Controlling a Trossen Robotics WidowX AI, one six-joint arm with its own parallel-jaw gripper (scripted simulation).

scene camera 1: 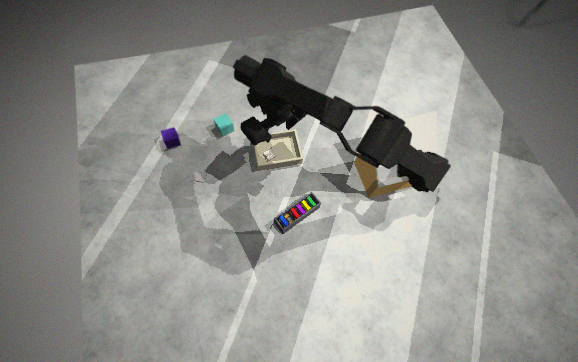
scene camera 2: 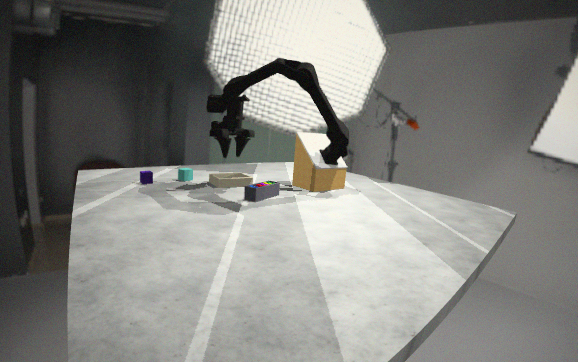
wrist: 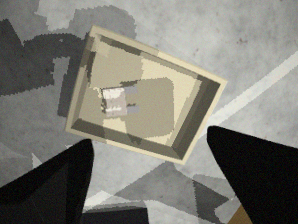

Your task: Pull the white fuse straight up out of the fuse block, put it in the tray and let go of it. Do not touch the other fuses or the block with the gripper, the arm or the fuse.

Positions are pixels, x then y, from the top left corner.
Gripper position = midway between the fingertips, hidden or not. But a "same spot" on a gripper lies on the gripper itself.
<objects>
my gripper: scene camera 1; scene camera 2; wrist 151, 139
same spot on my gripper: (scene camera 1: 297, 114) = (scene camera 2: 244, 137)
</objects>
